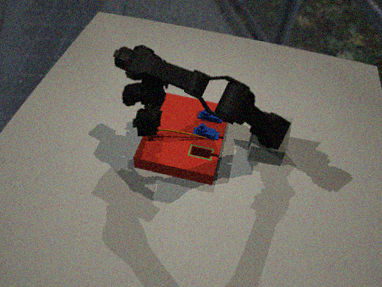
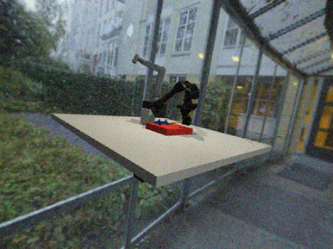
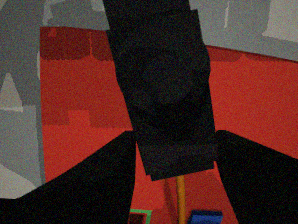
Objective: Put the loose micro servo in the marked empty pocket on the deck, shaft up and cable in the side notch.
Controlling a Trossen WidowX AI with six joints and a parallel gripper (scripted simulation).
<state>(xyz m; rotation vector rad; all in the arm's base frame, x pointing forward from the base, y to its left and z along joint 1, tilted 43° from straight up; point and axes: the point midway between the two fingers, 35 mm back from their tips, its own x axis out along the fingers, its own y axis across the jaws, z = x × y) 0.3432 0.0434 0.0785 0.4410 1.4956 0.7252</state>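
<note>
My gripper tip is 40 mm past the red deck, 60 mm to the left of it and 100 mm above it.
</note>
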